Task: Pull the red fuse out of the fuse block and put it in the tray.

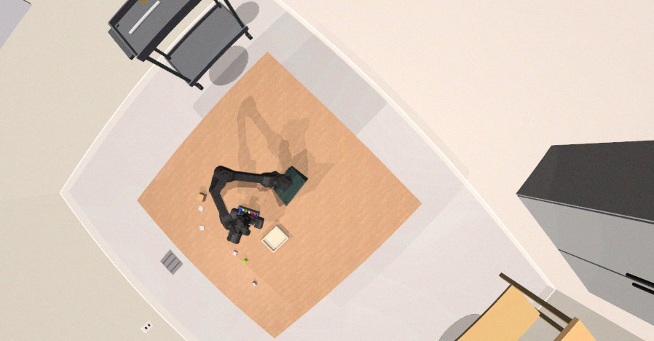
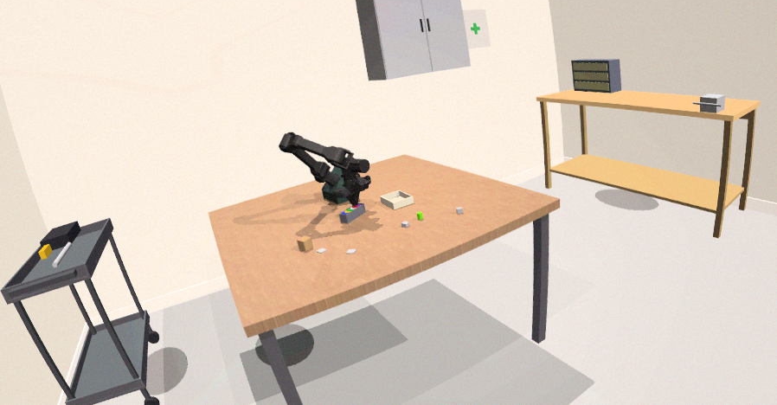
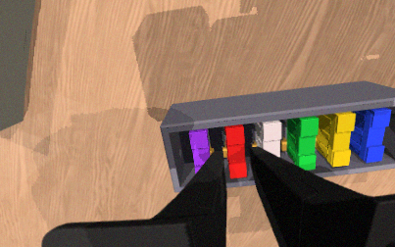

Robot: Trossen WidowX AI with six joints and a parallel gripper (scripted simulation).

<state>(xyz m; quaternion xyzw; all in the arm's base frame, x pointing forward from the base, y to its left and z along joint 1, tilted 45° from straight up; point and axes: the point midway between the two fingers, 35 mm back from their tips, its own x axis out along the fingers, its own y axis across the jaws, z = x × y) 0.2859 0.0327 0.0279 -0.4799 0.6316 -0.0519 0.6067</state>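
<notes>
The red fuse lies 2 cm below my gripper tip. From my gripper tip the other things lie so: tray 19 cm to the left, 4 cm below.
</notes>
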